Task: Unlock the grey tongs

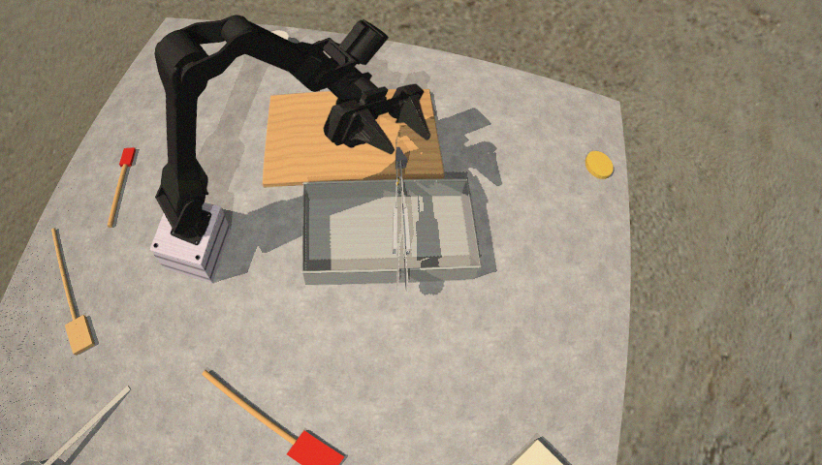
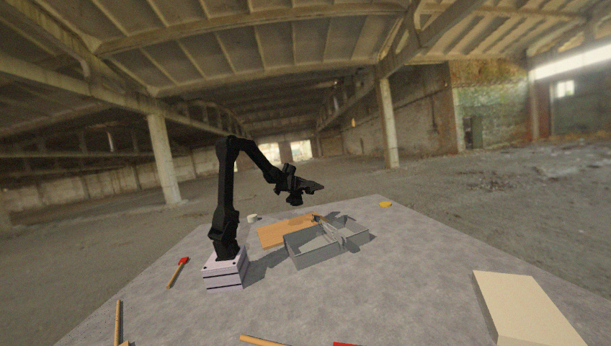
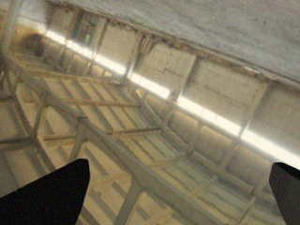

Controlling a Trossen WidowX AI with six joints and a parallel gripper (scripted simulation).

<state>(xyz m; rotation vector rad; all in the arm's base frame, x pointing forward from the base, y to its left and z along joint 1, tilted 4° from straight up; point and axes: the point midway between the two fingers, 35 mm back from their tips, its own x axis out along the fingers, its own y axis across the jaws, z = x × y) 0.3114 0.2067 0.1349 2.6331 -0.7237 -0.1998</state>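
The grey roasting tin is 21 cm below my gripper tip, 4 cm to the right of it and 1 cm behind it. Round my gripper tip: yellow disc (39 cm ahead, 30 cm to the left, 23 cm below); yellow lock piece (17 cm below, 4 cm to the left, 2 cm behind); wooden board (23 cm below, 16 cm to the left, 16 cm behind).
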